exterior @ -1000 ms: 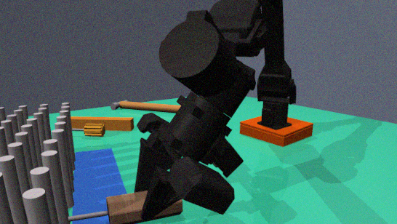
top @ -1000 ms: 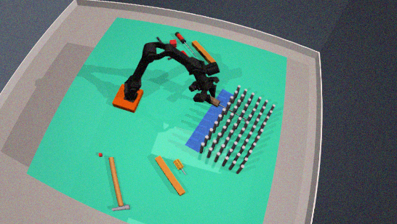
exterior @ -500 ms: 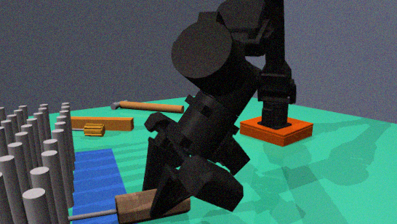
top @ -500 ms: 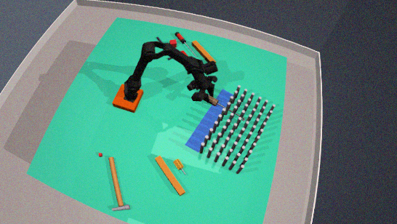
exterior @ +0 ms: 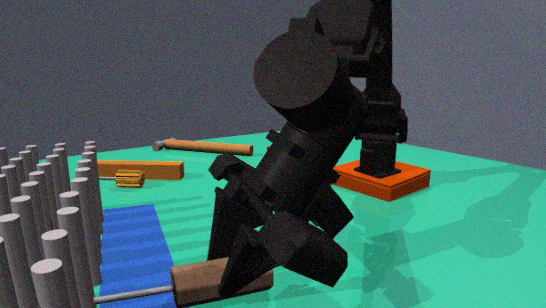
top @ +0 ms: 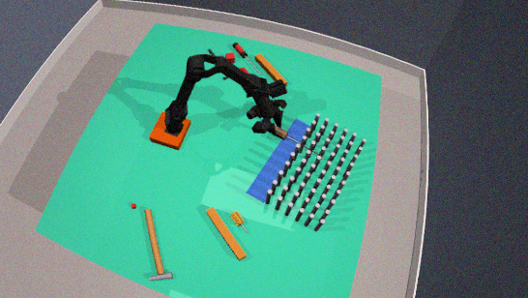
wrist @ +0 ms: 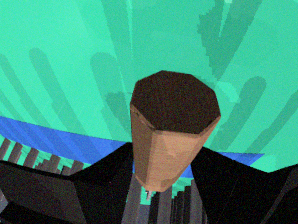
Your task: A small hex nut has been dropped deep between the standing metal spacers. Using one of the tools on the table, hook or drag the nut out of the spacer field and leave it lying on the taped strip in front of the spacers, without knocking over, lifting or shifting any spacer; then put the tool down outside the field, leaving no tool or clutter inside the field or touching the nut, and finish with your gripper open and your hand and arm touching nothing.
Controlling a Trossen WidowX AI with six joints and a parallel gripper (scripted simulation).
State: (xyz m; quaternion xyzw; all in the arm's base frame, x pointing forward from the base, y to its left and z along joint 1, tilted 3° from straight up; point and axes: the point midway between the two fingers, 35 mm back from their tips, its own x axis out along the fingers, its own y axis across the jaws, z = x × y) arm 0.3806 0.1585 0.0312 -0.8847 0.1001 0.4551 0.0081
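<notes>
Now: the hook tool 100 mm ahead of my gripper tip and 20 mm to the right of it. The rest, counted from my gripper tip: yellow-handled tool (10 mm behind, 410 mm to the right); then blue taped strip (50 mm ahead, 100 mm to the right, 20 mm below); then hex nut (200 mm ahead, 40 mm to the right, 10 mm below).
</notes>
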